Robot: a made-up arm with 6 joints.
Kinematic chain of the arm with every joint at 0, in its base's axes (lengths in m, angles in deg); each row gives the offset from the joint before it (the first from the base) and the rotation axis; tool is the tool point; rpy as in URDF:
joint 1: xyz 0 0 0.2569 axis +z
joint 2: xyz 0 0 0 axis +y
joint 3: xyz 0.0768 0 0.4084 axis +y
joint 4: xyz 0.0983 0 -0.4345 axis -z
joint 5: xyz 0 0 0 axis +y
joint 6: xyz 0.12 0 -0.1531 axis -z
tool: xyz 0 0 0 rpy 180 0 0
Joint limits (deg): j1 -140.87..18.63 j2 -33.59..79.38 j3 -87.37..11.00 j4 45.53..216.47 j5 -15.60..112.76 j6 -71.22..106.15
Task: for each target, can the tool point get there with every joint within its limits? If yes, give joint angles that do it. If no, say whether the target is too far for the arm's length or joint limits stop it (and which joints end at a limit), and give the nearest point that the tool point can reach.
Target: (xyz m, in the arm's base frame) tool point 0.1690 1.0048 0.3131
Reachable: no: joint limits stop it (at a limit: joint 1, joint 5) | nearest point 0.3960 0.3315 0.3131 | short by 0.711 m
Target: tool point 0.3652 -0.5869 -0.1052
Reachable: yes | joints -59.40 52.20 -67.67 166.37 57.95 3.57
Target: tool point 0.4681 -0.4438 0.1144
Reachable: yes | joints -45.16 28.42 -67.69 191.13 7.78 -34.62
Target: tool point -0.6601 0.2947 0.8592
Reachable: no: joint limits stop it (at a limit: joint 1, joint 2, joint 5) | nearest point -0.3681 -0.0974 0.8686 | short by 0.489 m
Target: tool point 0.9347 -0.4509 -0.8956
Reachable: no: too far | nearest point 0.6099 -0.2942 -0.3244 | short by 0.675 m
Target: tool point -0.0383 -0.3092 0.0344
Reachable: yes | joints -89.96 9.67 -15.06 77.86 26.41 9.38
